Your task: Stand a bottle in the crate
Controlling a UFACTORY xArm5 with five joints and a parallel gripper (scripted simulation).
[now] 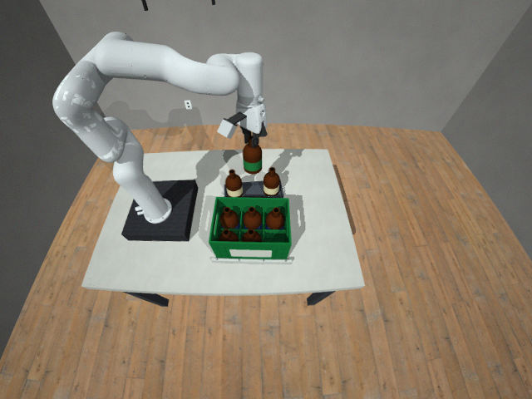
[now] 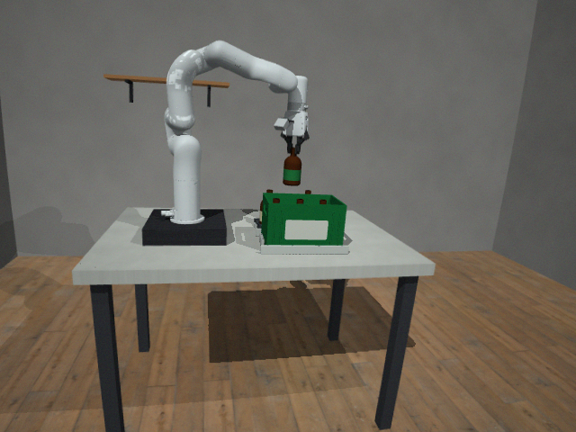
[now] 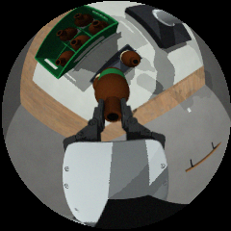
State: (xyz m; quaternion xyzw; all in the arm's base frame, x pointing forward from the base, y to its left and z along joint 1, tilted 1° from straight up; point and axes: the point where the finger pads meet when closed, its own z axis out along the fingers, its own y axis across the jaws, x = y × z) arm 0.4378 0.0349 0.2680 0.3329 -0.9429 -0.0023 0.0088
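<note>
My hand is 7 cm above the brown bottle. The rest, counted from my hand: green crate 5 cm behind, 22 cm to the right, 25 cm below; dark tray 2 cm to the left, 32 cm below.
</note>
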